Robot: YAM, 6 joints.
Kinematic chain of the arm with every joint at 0, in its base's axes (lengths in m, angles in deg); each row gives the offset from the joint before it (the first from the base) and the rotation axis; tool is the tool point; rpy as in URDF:
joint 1: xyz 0 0 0.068 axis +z
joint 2: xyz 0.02 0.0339 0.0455 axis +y
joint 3: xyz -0.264 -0.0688 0 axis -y
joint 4: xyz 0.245 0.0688 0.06 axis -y
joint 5: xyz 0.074 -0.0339 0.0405 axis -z
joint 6: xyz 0.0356 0 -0.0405 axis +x
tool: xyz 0 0 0 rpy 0 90 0
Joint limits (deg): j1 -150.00..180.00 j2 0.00..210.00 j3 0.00..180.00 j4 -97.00..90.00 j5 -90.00..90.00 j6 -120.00..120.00
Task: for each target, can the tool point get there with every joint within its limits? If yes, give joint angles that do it. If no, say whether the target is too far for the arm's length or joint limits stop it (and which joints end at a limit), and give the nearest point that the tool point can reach.
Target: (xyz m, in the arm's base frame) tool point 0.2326 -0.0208 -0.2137
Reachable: yes | joints -7.61 173.52 61.69 14.62 -16.60 -57.20
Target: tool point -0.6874 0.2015 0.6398
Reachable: no: too far | nearest point -0.4983 0.1461 0.4909 | short by 0.247 m
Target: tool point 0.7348 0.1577 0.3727
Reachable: no: too far | nearest point 0.5963 0.1280 0.3225 | short by 0.150 m
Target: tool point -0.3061 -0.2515 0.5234
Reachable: yes | joints 39.31 30.32 126.51 62.65 1.10 -83.38
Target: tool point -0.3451 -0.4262 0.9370
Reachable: no: too far | nearest point -0.2253 -0.2782 0.6402 | short by 0.353 m
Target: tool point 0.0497 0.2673 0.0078
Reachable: yes | joints 73.74 121.60 35.63 17.19 -49.75 -16.54
